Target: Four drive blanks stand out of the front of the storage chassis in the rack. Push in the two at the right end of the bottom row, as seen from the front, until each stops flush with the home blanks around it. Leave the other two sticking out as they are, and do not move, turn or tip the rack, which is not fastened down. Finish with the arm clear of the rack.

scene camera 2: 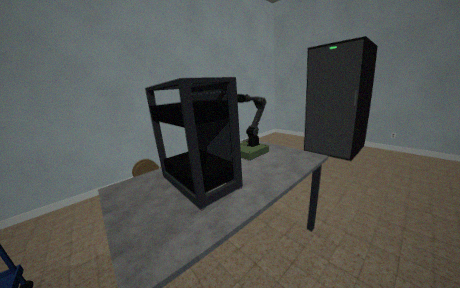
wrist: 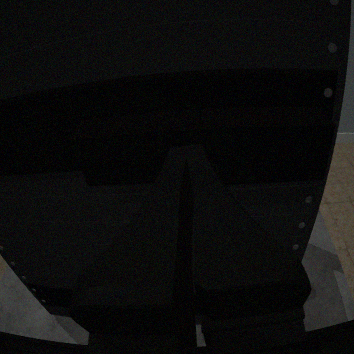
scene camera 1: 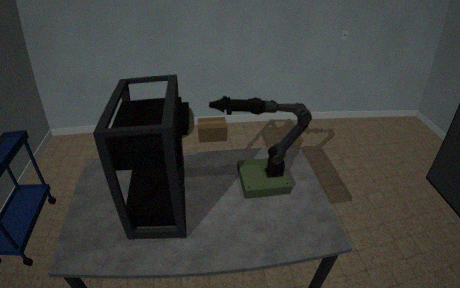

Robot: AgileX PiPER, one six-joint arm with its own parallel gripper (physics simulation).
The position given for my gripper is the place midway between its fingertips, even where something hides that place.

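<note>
My gripper (wrist: pixel 188 164), in view. Dark rack, visible: (scene camera 1: pixel 146 136), (scene camera 2: pixel 211 122), (wrist: pixel 99 99).
</note>
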